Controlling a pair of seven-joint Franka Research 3 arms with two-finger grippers.
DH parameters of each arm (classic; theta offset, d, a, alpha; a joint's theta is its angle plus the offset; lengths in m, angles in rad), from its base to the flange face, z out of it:
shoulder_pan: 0 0.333 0 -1.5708
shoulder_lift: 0 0 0 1.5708
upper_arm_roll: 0 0.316 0.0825 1.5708
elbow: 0 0 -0.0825 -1.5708
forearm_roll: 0 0.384 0 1.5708
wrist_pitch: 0 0 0.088 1.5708
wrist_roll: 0 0.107 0 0
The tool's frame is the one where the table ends.
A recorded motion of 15 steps. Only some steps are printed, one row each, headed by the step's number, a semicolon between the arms.
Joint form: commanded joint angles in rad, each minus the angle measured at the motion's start. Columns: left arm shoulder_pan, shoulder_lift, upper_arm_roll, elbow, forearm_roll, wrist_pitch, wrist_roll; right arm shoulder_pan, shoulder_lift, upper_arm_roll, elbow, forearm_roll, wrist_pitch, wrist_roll.
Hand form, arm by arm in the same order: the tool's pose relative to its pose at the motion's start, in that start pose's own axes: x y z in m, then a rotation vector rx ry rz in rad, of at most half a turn. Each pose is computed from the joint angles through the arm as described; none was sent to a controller.
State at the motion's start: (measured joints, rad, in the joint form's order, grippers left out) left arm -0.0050 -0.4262 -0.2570 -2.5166 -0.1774 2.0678 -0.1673; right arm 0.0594 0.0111 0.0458 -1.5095 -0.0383 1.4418 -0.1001
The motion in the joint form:
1: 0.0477 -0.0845 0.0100 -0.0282 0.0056 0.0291 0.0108; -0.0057 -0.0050 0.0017 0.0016 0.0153 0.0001 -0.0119
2: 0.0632 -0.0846 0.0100 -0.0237 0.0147 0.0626 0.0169; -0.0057 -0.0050 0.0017 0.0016 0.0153 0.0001 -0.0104
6: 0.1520 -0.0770 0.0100 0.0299 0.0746 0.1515 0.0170; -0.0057 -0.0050 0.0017 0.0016 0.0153 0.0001 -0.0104
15: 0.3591 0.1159 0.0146 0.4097 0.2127 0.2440 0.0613; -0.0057 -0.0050 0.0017 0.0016 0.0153 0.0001 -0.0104
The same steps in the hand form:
1: -0.0058 -0.0241 -0.0234 0.0009 0.0891 -0.0439; -0.0018 0.0003 -0.0033 0.0145 0.0082 -0.0097
2: -0.0003 -0.0295 -0.0292 0.0042 0.1284 -0.0480; -0.0018 0.0003 -0.0033 0.0145 0.0081 -0.0082
6: 0.0236 -0.0612 -0.0636 0.0418 0.2693 -0.0980; -0.0018 0.0003 -0.0033 0.0145 0.0081 -0.0082
15: 0.1103 -0.1482 -0.1887 0.1411 0.5500 -0.1642; -0.0018 0.0003 -0.0033 0.0145 0.0081 -0.0082

